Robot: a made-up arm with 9 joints. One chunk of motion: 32 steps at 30 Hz.
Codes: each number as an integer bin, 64 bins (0 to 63) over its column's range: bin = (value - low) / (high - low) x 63, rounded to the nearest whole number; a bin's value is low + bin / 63 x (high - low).
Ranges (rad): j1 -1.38..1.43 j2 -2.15..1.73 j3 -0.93..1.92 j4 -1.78..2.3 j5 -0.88..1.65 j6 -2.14..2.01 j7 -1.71..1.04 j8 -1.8..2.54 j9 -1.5..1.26
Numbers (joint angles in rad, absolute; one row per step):
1: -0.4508 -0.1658 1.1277 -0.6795 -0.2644 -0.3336 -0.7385 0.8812 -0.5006
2: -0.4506 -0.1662 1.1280 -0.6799 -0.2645 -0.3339 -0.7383 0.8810 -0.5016
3: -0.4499 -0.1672 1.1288 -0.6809 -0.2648 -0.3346 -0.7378 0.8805 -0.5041
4: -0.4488 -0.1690 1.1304 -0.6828 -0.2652 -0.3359 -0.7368 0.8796 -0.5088
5: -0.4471 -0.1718 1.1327 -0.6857 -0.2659 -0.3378 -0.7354 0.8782 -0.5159
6: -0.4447 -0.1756 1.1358 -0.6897 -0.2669 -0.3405 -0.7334 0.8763 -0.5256
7: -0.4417 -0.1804 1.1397 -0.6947 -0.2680 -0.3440 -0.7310 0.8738 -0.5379
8: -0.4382 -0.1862 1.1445 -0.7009 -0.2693 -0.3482 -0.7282 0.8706 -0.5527
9: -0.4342 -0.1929 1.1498 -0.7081 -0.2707 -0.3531 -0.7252 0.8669 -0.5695
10: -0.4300 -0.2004 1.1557 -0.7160 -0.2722 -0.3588 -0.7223 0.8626 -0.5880
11: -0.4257 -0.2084 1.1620 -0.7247 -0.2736 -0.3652 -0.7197 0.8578 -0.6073
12: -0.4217 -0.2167 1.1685 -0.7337 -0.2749 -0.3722 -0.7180 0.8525 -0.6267
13: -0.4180 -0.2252 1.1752 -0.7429 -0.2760 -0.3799 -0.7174 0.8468 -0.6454
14: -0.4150 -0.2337 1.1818 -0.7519 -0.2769 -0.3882 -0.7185 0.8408 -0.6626
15: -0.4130 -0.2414 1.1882 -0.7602 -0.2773 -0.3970 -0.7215 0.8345 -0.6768
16: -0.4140 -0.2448 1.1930 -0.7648 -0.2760 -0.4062 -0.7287 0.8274 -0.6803
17: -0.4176 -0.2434 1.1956 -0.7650 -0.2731 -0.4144 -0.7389 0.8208 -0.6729
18: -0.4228 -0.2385 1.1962 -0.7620 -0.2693 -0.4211 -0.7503 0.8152 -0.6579
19: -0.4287 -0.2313 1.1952 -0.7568 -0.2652 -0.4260 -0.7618 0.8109 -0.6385
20: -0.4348 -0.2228 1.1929 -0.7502 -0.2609 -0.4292 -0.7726 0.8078 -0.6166
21: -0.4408 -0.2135 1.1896 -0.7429 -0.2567 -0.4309 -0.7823 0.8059 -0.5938
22: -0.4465 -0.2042 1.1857 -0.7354 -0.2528 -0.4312 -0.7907 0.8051 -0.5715
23: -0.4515 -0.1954 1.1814 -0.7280 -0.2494 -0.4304 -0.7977 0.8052 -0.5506
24: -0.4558 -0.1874 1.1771 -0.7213 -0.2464 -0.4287 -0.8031 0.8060 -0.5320
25: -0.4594 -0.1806 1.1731 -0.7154 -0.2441 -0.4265 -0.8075 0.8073 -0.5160
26: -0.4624 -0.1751 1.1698 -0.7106 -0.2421 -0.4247 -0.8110 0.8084 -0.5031
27: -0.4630 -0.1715 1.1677 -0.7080 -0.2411 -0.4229 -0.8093 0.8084 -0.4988
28: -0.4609 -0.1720 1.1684 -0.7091 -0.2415 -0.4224 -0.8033 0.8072 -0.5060
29: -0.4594 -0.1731 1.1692 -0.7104 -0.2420 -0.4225 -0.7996 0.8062 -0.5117
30: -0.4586 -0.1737 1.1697 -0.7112 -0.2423 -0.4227 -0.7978 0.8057 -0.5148
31: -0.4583 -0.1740 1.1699 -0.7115 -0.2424 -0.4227 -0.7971 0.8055 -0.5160
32: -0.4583 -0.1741 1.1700 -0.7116 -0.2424 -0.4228 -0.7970 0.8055 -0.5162
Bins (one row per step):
1: 21 32 45 17 15 27 22 39 23
2: 21 32 45 17 15 27 22 39 23
3: 21 32 46 17 15 27 22 39 23
4: 21 32 46 17 15 27 22 39 23
5: 21 32 46 17 15 27 22 39 22
6: 21 32 46 17 15 27 22 39 22
7: 21 32 46 17 15 27 22 39 22
8: 21 32 46 17 15 27 22 39 22
9: 21 32 46 17 15 27 23 39 21
10: 21 32 46 16 15 27 23 39 21
11: 21 32 46 16 15 27 23 39 20
12: 21 31 46 16 15 27 23 39 20
13: 22 31 47 16 15 27 23 38 20
14: 22 31 47 16 15 27 23 38 19
15: 22 31 47 16 15 26 23 38 19
16: 22 31 47 16 15 26 22 38 19
17: 22 31 47 16 15 26 22 38 19
18: 21 31 47 16 15 26 22 38 19
19: 21 31 47 16 15 26 22 38 20
20: 21 31 47 16 15 26 21 38 20
21: 21 31 47 16 16 26 21 38 21
22: 21 32 47 16 16 26 21 38 21
23: 21 32 47 16 16 26 21 38 22
24: 21 32 47 16 16 26 21 38 22
25: 21 32 46 16 16 26 21 38 22
26: 21 32 46 17 16 26 21 38 23
27: 21 32 46 17 16 26 21 38 23
28: 21 32 46 17 16 26 21 38 23
29: 21 32 46 17 16 26 21 38 23
30: 21 32 46 17 16 26 21 38 22
31: 21 32 46 16 16 26 21 38 22
32: 21 32 46 16 16 26 21 38 22

